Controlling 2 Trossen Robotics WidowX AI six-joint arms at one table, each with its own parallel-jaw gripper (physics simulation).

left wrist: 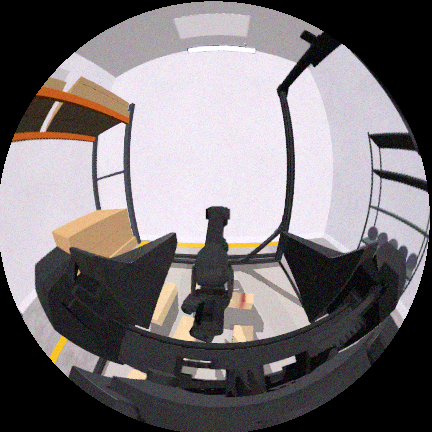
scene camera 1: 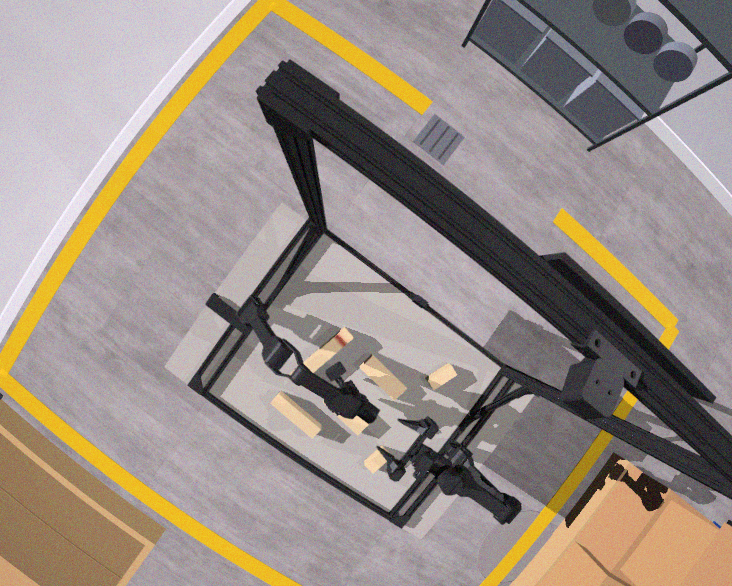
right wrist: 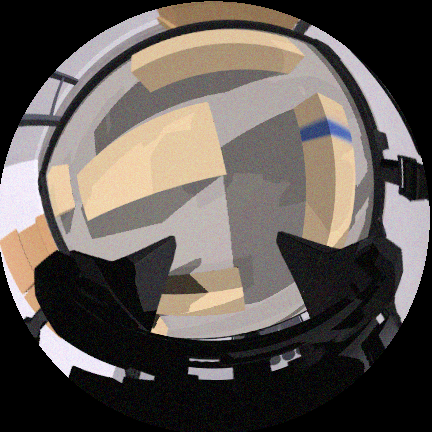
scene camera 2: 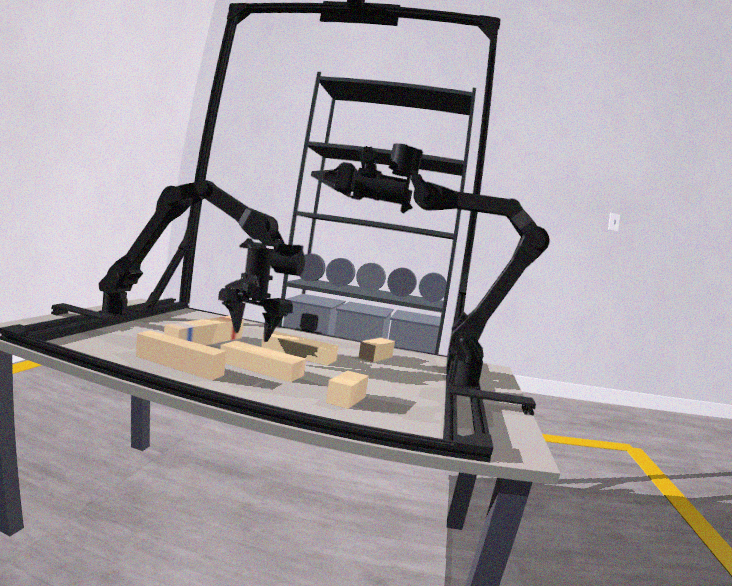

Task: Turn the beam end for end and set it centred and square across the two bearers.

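Pixels of known places: left gripper, fingertip midpoint: (left wrist: pixel 229 237) (scene camera 1: pixel 387 433) (scene camera 2: pixel 316 176); right gripper, fingertip midpoint: (right wrist: pixel 227 239) (scene camera 2: pixel 250 337); left arm's base, link origin: (scene camera 1: pixel 454 449) (scene camera 2: pixel 463 384); right arm's base, link origin: (scene camera 1: pixel 254 308) (scene camera 2: pixel 113 313).
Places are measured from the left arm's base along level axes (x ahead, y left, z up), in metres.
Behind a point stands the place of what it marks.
Observation:
The beam (scene camera 1: pixel 323 357) {x 0.617, y -0.010, z 0.031 m} (scene camera 2: pixel 210 333) {x 0.603, y 0.009, z 0.008 m} (left wrist: pixel 235 300) {x 0.590, y -0.063, z 0.030 m} (right wrist: pixel 320 187) {x 0.607, y 0.024, z 0.009 m}, wooden with a blue and a red band, lies on the table at the left in scene camera 2. Plain parallel blocks lie near it: a middle block (scene camera 2: pixel 262 360) {x 0.414, y 0.144, z 0.010 m} (right wrist: pixel 150 160) {x 0.460, y 0.099, z 0.019 m} and a back block (scene camera 1: pixel 383 377) {x 0.401, y -0.074, z 0.019 m} (scene camera 2: pixel 326 352) {x 0.321, y -0.029, z 0.011 m} (left wrist: pixel 243 334) {x 0.447, y -0.081, z 0.019 m} look like the bearers, but no mark confirms this. My right gripper (scene camera 2: pixel 252 334) {x 0.494, y 0.016, z 0.022 m} (right wrist: pixel 227 239) {x 0.494, y 0.016, z 0.022 m} is open and empty, pointing down above the table between beam and blocks; the arm hides it in scene camera 1. My left gripper (scene camera 1: pixel 389 433) {x 0.397, y -0.008, z 0.406 m} (scene camera 2: pixel 320 175) {x 0.397, y -0.008, z 0.406 m} is open and empty, high above the table.
A longer plain block (scene camera 1: pixel 296 415) {x 0.570, y 0.218, z 0.031 m} (scene camera 2: pixel 180 354) {x 0.552, y 0.248, z 0.014 m} (left wrist: pixel 165 305) {x 0.548, y 0.202, z 0.020 m} (right wrist: pixel 217 57) {x 0.557, y 0.201, z 0.007 m} lies near the front edge. Two small blocks, one at the front (scene camera 1: pixel 374 460) {x 0.238, y 0.196, z 0.025 m} (scene camera 2: pixel 347 389) {x 0.217, y 0.241, z 0.017 m} and one farther back (scene camera 1: pixel 442 375) {x 0.231, y -0.205, z 0.025 m} (scene camera 2: pixel 376 349) {x 0.221, y -0.149, z 0.014 m}, lie toward the left arm's side. A black frame (scene camera 2: pixel 210 122) {x 0.878, y -0.343, z 0.589 m} rises around the table.

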